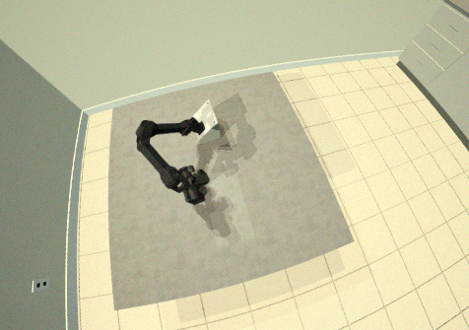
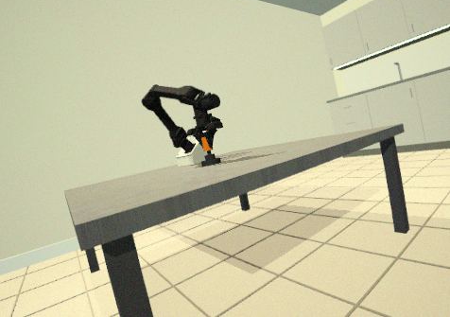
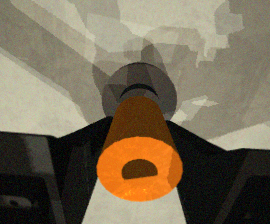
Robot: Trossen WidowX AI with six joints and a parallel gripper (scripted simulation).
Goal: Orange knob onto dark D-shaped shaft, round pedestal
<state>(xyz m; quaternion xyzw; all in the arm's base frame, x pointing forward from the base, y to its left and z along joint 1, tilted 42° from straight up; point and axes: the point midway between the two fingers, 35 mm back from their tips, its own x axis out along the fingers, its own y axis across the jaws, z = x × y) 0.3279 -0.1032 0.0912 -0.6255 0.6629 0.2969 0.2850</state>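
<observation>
Now: the orange knob 20 mm above my gripper tip. From my gripper tip the other things lie so: round pedestal (40 mm below).
</observation>
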